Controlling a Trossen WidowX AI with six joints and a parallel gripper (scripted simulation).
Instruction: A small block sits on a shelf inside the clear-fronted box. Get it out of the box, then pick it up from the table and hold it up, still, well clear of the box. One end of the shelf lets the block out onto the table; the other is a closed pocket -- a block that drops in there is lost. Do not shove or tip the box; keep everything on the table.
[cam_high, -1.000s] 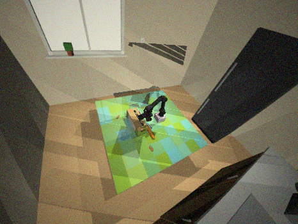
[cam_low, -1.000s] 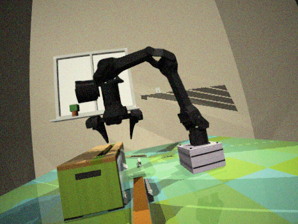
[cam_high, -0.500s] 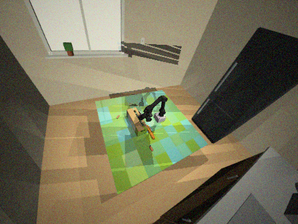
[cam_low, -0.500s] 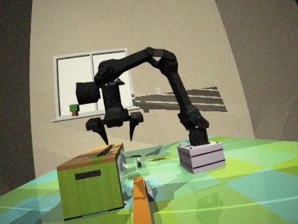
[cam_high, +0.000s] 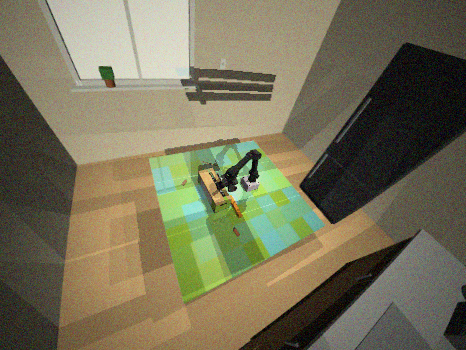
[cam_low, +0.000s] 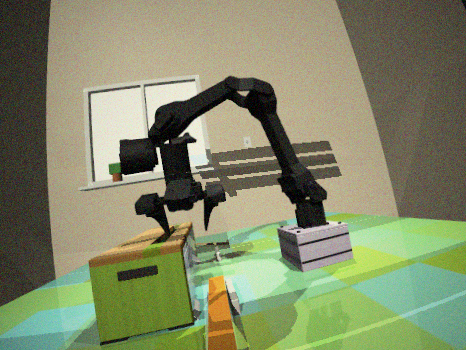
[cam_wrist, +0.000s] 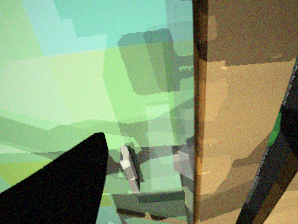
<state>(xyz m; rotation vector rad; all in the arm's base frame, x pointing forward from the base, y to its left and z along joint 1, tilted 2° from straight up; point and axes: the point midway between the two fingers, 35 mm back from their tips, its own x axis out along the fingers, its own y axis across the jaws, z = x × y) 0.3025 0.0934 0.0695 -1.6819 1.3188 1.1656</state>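
The green block is 5 cm ahead of my gripper tip, 2 cm to the right of it and 4 cm below it. From my gripper tip the other things lie so: orange bar 8 cm behind, 14 cm to the left, 11 cm below; then box 5 cm ahead, 4 cm to the right, 6 cm below; then thin stick 5 cm ahead, 41 cm to the right, 12 cm below.
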